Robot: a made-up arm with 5 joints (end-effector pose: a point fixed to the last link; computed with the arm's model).
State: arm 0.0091 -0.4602 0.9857 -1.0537 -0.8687
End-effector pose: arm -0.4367 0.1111 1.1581 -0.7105 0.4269 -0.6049
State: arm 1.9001 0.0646 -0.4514 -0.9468 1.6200
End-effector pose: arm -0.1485 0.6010 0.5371 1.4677 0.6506 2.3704
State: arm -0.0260 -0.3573 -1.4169 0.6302 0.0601
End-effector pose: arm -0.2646 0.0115 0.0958 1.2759 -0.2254 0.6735
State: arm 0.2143 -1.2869 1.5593 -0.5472 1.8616
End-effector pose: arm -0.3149 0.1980 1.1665 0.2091 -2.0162 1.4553
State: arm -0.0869 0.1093 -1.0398 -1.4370 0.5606
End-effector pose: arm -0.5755 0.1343 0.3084 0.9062 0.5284 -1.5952
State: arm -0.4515 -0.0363 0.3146 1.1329 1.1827
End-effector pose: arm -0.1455 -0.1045 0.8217 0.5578 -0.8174 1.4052
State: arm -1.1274 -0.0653 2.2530 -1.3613 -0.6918
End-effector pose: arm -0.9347 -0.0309 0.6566 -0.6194 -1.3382 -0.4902
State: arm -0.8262 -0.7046 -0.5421 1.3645 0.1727
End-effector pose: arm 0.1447 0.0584 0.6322 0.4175 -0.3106 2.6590
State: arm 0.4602 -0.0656 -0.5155 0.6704 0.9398
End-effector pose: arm -0.4103 -0.0668 0.4341 0.6672 -0.9639 -0.1740
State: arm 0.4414 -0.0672 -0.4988 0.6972 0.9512
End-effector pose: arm -0.4002 -0.0754 0.4422 0.6727 -0.9693 -0.1252
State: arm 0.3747 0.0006 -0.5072 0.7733 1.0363
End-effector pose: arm -0.3833 -0.0654 0.4237 0.7389 -1.0889 -0.0790
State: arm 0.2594 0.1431 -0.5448 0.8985 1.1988
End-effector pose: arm -0.3565 -0.0315 0.3814 0.8812 -1.3248 -0.0421
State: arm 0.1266 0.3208 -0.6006 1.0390 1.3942
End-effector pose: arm -0.3219 0.0199 0.3371 1.0713 -1.6064 -0.0227
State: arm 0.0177 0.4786 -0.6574 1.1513 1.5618
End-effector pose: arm -0.2905 0.0719 0.3082 1.2462 -1.8479 -0.0267
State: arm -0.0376 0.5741 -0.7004 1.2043 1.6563
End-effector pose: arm -0.2725 0.1072 0.2928 1.3443 -1.9942 -0.0547
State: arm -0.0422 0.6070 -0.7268 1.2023 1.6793
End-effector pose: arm -0.2675 0.1235 0.2825 1.3600 -2.0502 -0.0995
